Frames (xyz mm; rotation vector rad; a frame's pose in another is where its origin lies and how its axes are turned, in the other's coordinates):
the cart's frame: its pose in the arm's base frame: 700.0 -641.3 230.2 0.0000 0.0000 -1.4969
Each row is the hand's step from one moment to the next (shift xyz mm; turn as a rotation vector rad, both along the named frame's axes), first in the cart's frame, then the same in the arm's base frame.
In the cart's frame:
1: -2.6 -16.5 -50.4 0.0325 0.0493 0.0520
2: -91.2 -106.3 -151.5 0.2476 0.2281 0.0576
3: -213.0 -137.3 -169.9 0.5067 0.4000 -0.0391
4: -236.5 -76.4 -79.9 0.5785 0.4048 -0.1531
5: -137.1 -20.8 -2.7 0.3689 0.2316 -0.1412
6: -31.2 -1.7 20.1 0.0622 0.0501 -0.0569
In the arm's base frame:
1: -16.6 1.4 -50.4 0.0516 -0.0288 0.0520
2: -112.7 83.1 -151.5 0.2458 -0.2301 0.0576
3: -152.7 202.3 -169.9 0.4363 -0.4758 -0.0391
4: -93.7 230.2 -79.9 0.4464 -0.5470 -0.1531
5: -30.9 135.2 -2.7 0.2582 -0.3508 -0.1412
6: -4.0 31.0 20.1 0.0546 -0.0583 -0.0569

